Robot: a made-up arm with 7 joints. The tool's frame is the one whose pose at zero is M. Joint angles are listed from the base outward.
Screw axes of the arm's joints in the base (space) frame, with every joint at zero. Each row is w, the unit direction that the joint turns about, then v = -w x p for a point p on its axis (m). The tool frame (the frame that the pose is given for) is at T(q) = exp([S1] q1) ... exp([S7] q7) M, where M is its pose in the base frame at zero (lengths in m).
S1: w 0 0 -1 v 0.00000 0.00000 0.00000
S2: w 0 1 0 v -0.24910 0.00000 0.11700
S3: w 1 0 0 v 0.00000 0.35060 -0.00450
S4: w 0 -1 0 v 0.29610 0.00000 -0.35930
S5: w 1 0 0 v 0.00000 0.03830 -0.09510
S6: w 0 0 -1 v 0.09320 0.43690 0.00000
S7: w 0 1 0 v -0.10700 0.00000 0.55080
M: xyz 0.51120 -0.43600 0.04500 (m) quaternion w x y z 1 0 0 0
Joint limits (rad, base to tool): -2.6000..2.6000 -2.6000..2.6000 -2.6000..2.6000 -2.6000..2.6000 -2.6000..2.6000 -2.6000..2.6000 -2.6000..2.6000
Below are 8 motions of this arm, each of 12 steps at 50 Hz.
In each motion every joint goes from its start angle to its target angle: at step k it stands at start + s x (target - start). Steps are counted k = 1, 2, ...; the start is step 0. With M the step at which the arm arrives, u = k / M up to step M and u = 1 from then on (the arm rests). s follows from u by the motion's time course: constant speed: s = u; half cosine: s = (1 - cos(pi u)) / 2; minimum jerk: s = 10 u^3 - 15 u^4 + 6 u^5.
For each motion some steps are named. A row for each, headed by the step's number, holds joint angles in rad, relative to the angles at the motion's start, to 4 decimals.
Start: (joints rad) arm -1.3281 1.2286 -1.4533 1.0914 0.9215 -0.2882 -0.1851
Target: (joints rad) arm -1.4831 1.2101 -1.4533 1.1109 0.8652 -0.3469 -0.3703
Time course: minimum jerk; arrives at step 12
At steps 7, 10, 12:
7: -0.1013 -0.0121 0.0000 0.0127 -0.0368 -0.0384 -0.1210
10: -0.1495 -0.0178 0.0000 0.0188 -0.0543 -0.0566 -0.1786
12: -0.1550 -0.0185 0.0000 0.0195 -0.0563 -0.0587 -0.1852

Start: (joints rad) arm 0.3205 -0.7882 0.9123 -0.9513 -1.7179 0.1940 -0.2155
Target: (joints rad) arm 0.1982 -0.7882 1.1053 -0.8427 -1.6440 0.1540 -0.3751
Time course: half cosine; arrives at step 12
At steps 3, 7, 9, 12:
3: -0.0179 0.0000 0.0283 0.0159 0.0108 -0.0059 -0.0234
7: -0.0770 0.0000 0.1215 0.0684 0.0465 -0.0252 -0.1005
9: -0.1044 0.0000 0.1647 0.0927 0.0631 -0.0341 -0.1362
12: -0.1223 0.0000 0.1930 0.1086 0.0739 -0.0400 -0.1596

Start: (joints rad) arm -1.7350 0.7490 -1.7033 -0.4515 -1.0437 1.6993 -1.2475
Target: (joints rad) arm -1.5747 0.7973 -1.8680 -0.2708 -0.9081 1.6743 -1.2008
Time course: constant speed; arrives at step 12
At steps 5, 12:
5: 0.0668 0.0201 -0.0686 0.0753 0.0565 -0.0104 0.0195
12: 0.1603 0.0483 -0.1647 0.1807 0.1356 -0.0250 0.0467

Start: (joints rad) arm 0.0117 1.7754 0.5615 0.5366 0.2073 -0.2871 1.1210
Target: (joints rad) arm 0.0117 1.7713 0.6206 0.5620 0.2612 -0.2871 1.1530
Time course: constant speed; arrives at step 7
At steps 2, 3, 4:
2: 0.0000 -0.0012 0.0169 0.0073 0.0154 0.0000 0.0091
3: 0.0000 -0.0018 0.0253 0.0109 0.0231 0.0000 0.0137
4: 0.0000 -0.0023 0.0338 0.0145 0.0308 0.0000 0.0183

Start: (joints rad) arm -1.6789 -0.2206 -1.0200 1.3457 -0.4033 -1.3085 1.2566
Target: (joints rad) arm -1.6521 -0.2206 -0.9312 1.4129 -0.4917 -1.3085 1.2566
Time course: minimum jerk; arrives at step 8
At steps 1, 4, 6, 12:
1: 0.0004 0.0000 0.0014 0.0011 -0.0014 0.0000 0.0000
4: 0.0134 0.0000 0.0444 0.0336 -0.0442 0.0000 0.0000
6: 0.0240 0.0000 0.0796 0.0602 -0.0792 0.0000 0.0000
12: 0.0268 0.0000 0.0888 0.0672 -0.0884 0.0000 0.0000

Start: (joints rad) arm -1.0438 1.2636 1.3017 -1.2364 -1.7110 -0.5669 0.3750
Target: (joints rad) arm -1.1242 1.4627 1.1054 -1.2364 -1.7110 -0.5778 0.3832
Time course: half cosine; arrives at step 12
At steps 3, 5, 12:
3: -0.0118 0.0292 -0.0287 0.0000 0.0000 -0.0016 0.0012
5: -0.0298 0.0738 -0.0727 0.0000 0.0000 -0.0040 0.0030
12: -0.0804 0.1991 -0.1963 0.0000 0.0000 -0.0109 0.0082

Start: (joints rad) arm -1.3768 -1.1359 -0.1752 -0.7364 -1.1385 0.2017 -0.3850
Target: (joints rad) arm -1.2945 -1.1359 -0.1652 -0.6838 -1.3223 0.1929 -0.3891
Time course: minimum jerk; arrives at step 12
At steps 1, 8, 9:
1: 0.0004 0.0000 0.0001 0.0003 -0.0009 0.0000 0.0000
8: 0.0650 0.0000 0.0079 0.0416 -0.1452 -0.0070 -0.0032
9: 0.0738 0.0000 0.0090 0.0472 -0.1648 -0.0079 -0.0037

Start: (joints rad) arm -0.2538 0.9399 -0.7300 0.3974 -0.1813 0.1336 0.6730
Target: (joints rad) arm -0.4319 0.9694 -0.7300 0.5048 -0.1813 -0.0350 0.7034
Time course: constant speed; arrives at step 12
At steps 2, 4, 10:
2: -0.0297 0.0049 0.0000 0.0179 0.0000 -0.0281 0.0051
4: -0.0594 0.0098 0.0000 0.0358 0.0000 -0.0562 0.0101
10: -0.1484 0.0246 0.0000 0.0895 0.0000 -0.1405 0.0253

